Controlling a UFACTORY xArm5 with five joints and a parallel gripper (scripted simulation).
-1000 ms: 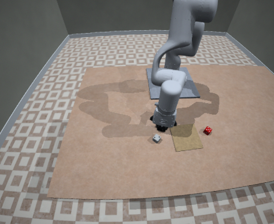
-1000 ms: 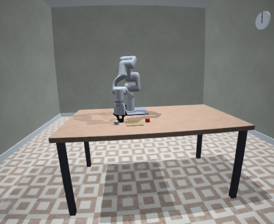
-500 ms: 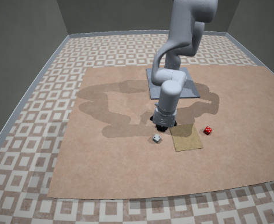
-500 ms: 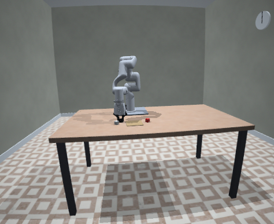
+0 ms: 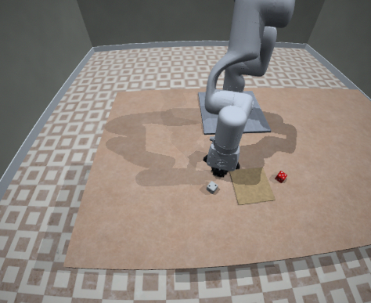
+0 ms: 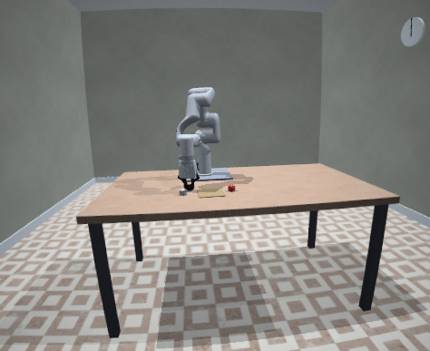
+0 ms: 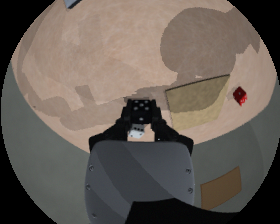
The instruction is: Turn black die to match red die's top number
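The tan mat lies 60 mm ahead of my hand, 120 mm to the left of it and 30 mm below it. From my hand the other things lie so: grey die: 60 mm ahead, 40 mm to the right, 20 mm below; then red die: 40 mm ahead, 240 mm to the left, 20 mm below; then black die: 10 mm below.
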